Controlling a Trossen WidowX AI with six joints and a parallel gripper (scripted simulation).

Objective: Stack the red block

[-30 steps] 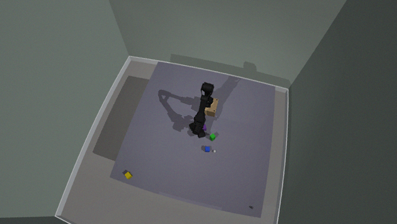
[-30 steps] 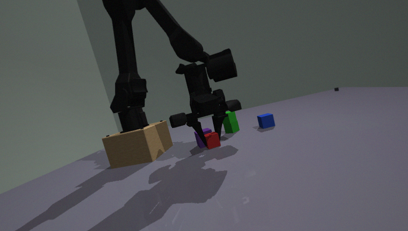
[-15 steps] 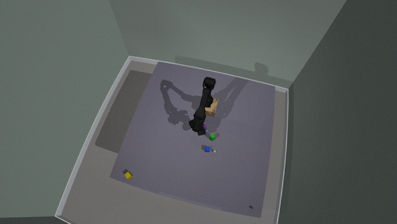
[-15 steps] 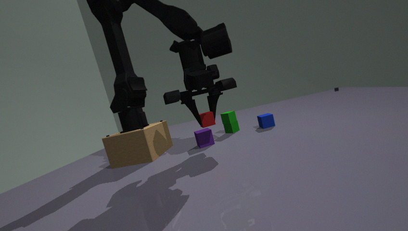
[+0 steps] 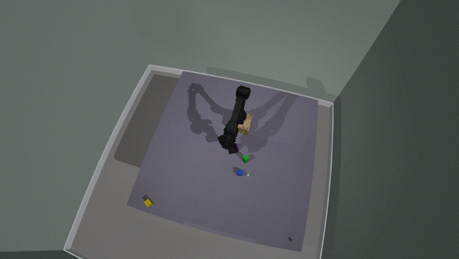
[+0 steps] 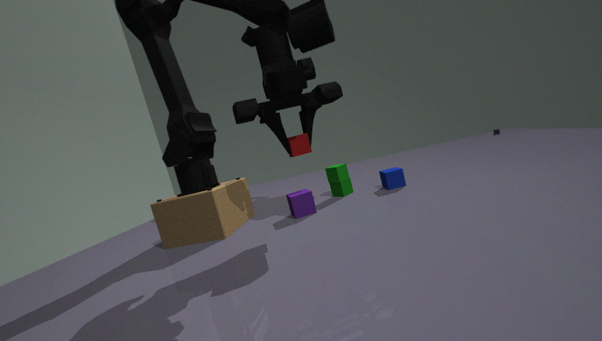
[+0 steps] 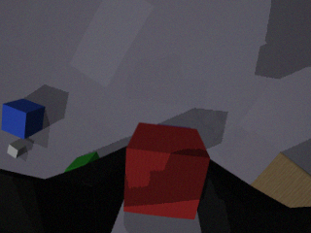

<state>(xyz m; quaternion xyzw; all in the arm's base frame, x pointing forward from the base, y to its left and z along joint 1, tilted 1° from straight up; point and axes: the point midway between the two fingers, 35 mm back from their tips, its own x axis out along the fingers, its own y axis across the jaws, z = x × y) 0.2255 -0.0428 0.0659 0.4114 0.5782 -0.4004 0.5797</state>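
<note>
Now: the purple block 100 mm below my gripper tip, 40 mm to the left of it and 30 mm behind it. Round my gripper tip: red block (10 mm above); then tiny white piece (170 mm ahead, 150 mm to the left, 110 mm below); then blue block (160 mm ahead, 100 mm below, 90 mm to the left).
</note>
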